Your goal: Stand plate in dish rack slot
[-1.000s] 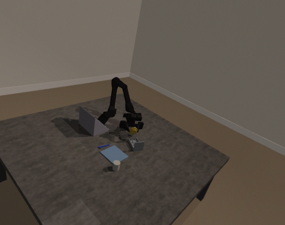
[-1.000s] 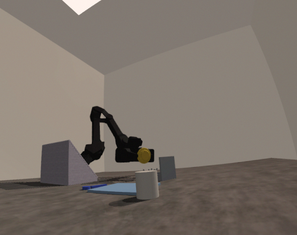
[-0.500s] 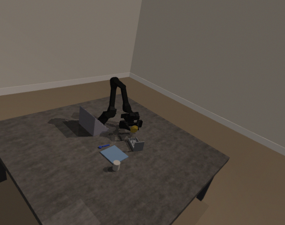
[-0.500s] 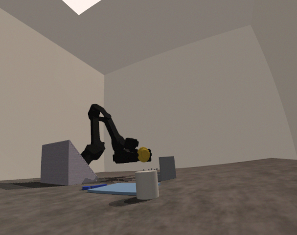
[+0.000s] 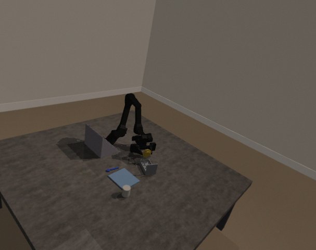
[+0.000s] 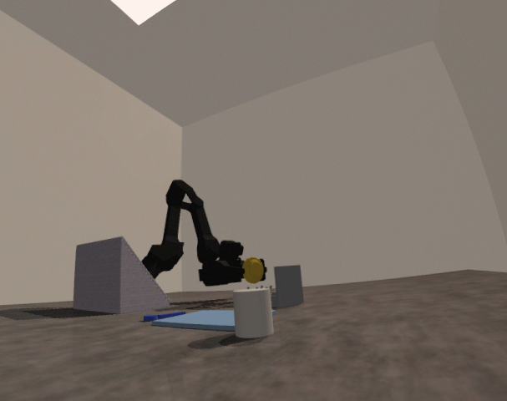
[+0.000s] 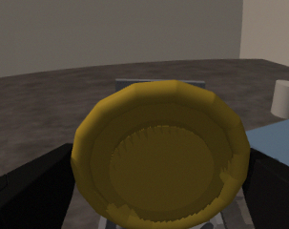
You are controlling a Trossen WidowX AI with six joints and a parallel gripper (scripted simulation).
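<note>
Now: gripper tip 50 mm short of the grey dish rack, 50 mm above it and 20 mm to the left of it. Round my gripper tip: yellow plate 10 mm behind; then light blue mat 220 mm to the right, 80 mm below, 50 mm ahead; then blue spoon 240 mm to the right, 70 mm below, 60 mm behind.
</note>
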